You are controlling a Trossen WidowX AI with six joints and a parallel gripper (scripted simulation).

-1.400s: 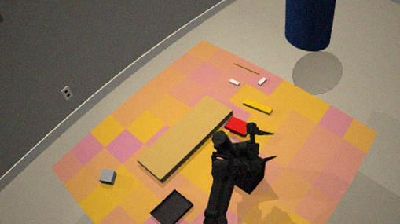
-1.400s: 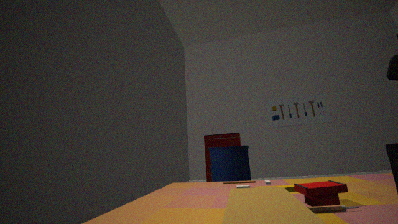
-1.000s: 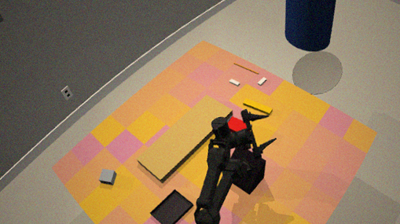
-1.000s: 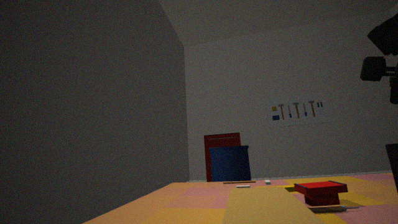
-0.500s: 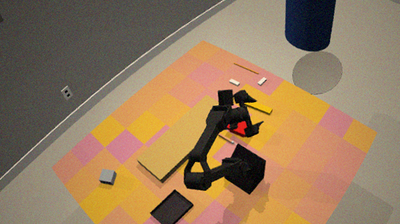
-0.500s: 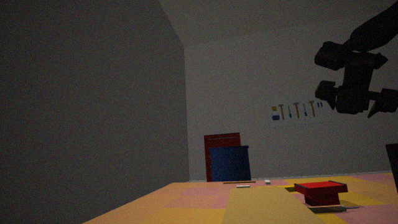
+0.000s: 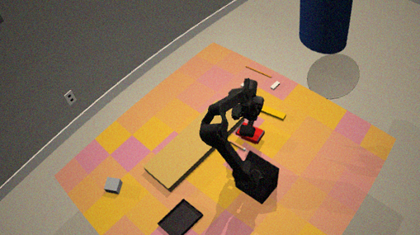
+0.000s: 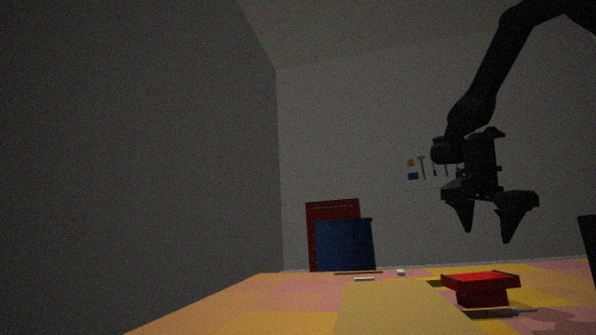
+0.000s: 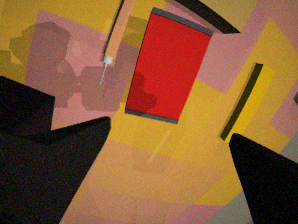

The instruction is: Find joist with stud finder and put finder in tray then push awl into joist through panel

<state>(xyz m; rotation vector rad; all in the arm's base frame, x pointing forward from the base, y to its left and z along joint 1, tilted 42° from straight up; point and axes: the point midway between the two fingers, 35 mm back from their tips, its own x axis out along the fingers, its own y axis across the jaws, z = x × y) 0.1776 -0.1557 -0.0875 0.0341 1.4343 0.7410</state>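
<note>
Right now the red stud finder is 120 mm below my gripper tip, 40 mm ahead of it and 10 mm to the left of it. The rest, counted from my gripper tip: thin stick: 370 mm to the right, 310 mm ahead, 130 mm below; awl: 120 mm below, 70 mm to the left, 10 mm ahead; yellow bar: 180 mm to the right, 120 mm below, 60 mm ahead.
</note>
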